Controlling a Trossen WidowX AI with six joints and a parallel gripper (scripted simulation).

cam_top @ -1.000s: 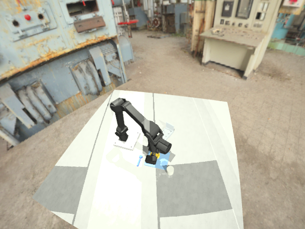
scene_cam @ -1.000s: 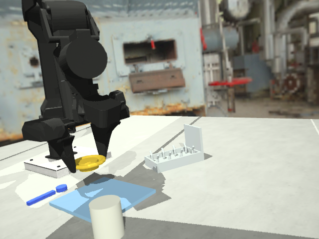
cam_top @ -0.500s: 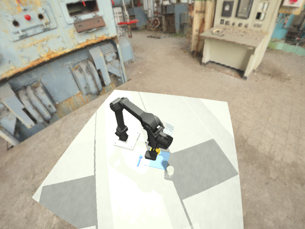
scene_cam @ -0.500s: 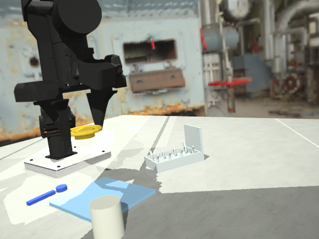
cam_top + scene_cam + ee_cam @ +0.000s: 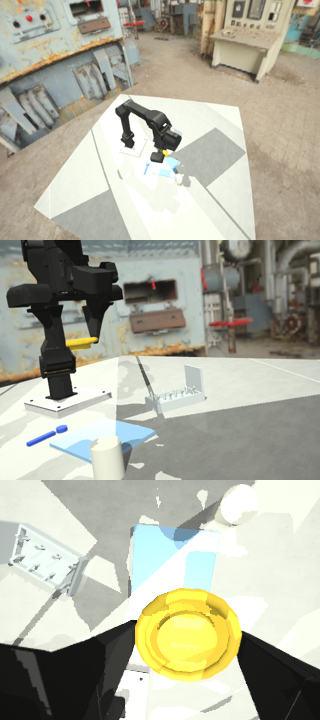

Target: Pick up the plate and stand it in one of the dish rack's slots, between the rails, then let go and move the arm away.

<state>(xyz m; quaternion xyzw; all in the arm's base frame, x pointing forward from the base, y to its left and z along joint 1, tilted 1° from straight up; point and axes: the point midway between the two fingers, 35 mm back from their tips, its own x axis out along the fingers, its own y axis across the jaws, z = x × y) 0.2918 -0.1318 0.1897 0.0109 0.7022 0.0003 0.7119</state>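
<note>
The grey dish rack lies 2 cm ahead of my gripper tip, 23 cm to the left of it and 15 cm below it. The rest, counted from my gripper tip: blue spoon 12 cm behind, 2 cm to the right, 17 cm below; yellow plate 1 cm above; cylinder cup 10 cm ahead, 6 cm to the right, 15 cm below.
</note>
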